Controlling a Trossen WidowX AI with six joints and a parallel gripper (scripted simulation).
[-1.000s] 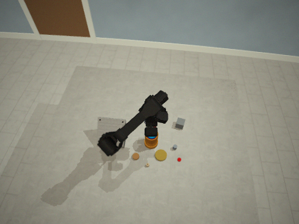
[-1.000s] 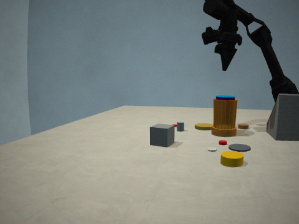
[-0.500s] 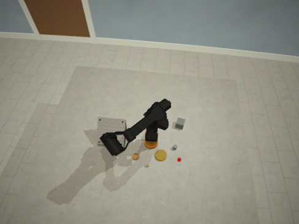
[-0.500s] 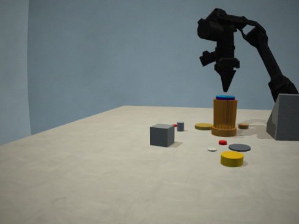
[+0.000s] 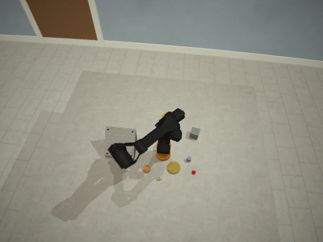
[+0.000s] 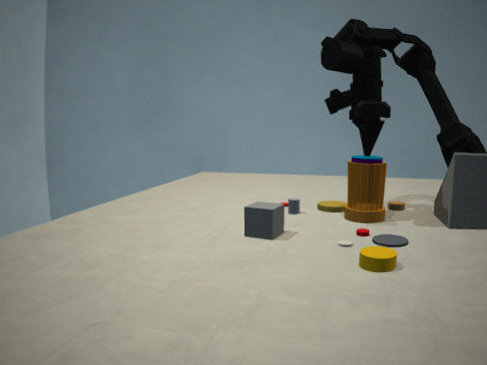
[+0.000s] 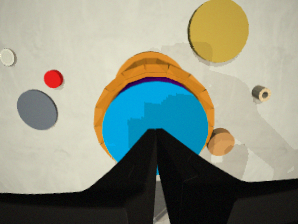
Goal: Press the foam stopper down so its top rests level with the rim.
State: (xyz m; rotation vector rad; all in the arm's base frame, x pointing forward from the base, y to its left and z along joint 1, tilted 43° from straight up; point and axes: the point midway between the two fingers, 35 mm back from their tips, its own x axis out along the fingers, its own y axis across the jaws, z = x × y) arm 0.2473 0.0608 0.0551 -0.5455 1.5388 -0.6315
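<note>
Right now my hand is 5 cm above the blue foam stopper. From my hand the other things lie so: red disc (16 cm below, 12 cm to the left, 2 cm ahead); then brown disc (15 cm below, 10 cm to the right, 9 cm behind); then mustard disc (15 cm below, 8 cm to the right, 6 cm ahead).
</note>
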